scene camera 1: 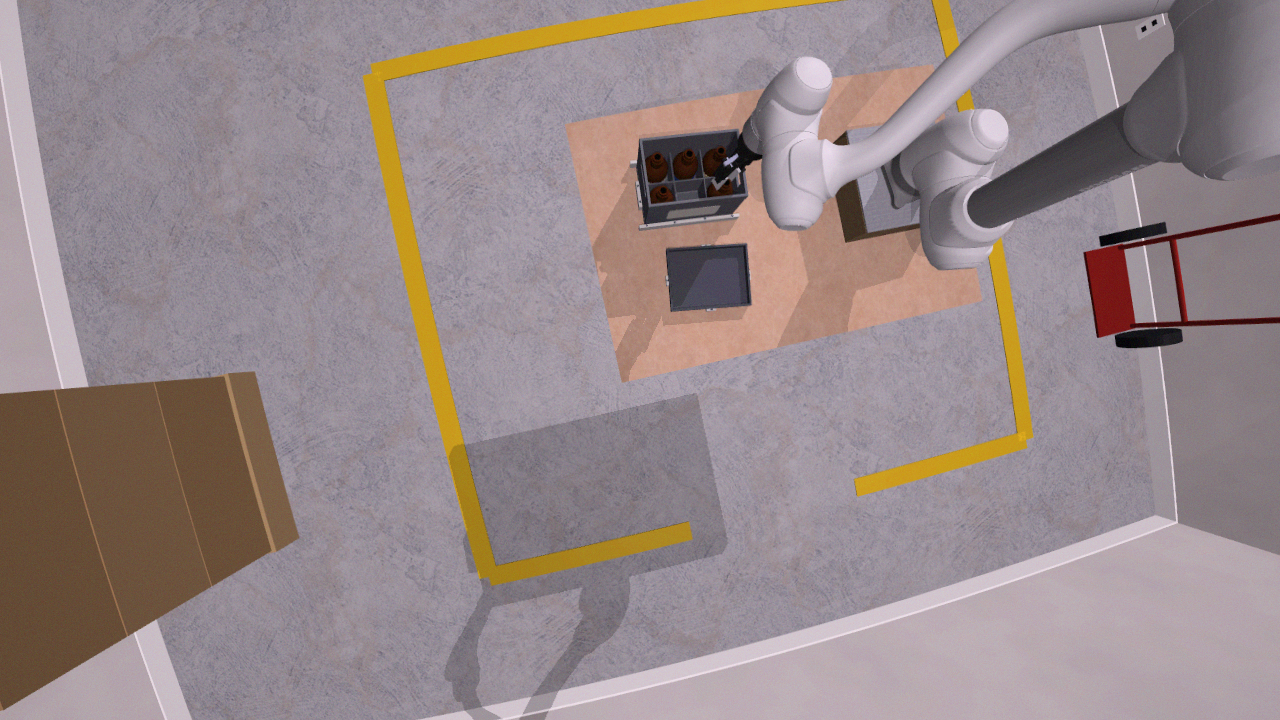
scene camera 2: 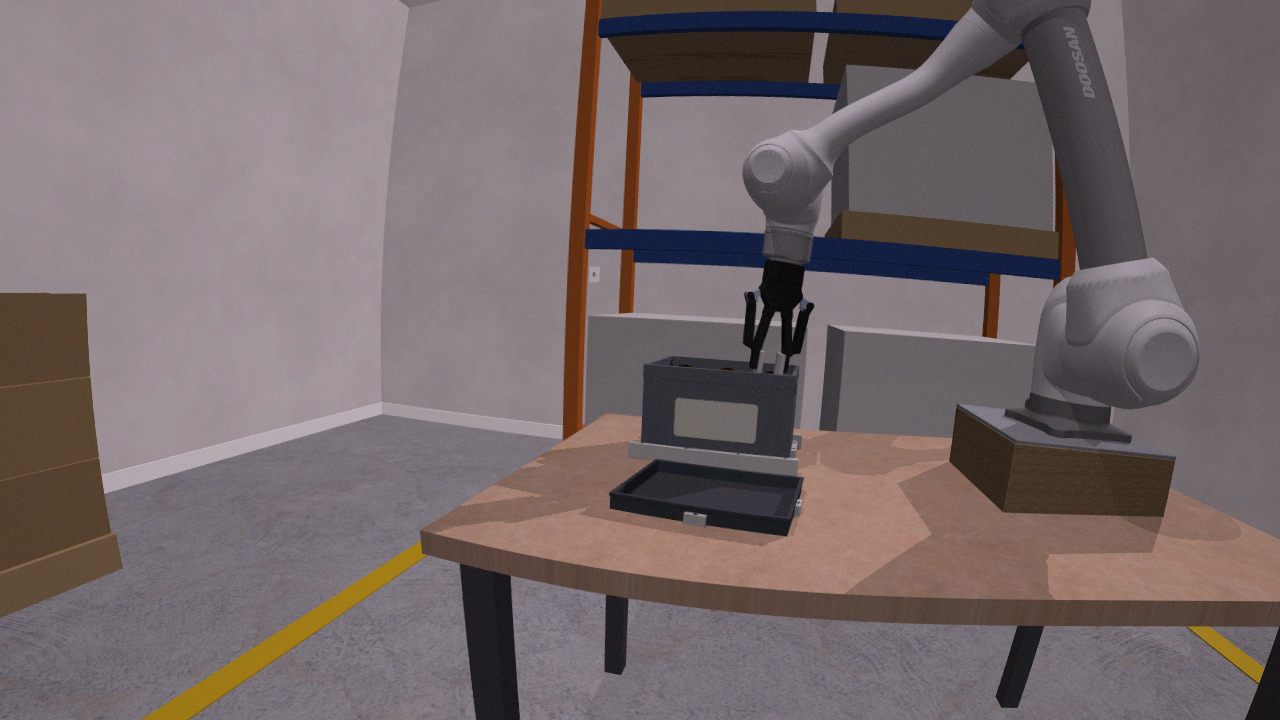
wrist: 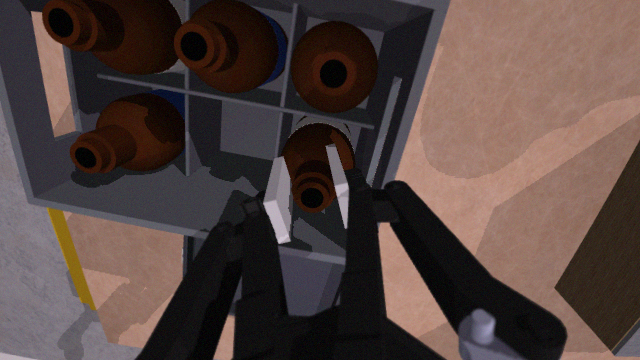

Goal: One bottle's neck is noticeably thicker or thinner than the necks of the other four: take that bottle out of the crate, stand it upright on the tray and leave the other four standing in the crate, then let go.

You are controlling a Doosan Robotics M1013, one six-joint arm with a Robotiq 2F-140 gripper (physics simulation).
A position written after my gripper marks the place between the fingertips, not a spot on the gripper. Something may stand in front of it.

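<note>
I can see my gripper (scene camera 2: 764, 389), and that same gripper is visible to me again at (scene camera 1: 721, 181) and (wrist: 309, 167). A bottle (wrist: 305, 154) is here. So is a bottle (wrist: 142, 132), and there is a further bottle (wrist: 334, 66) as well. I also see a pale rail (scene camera 2: 757, 463).
</note>
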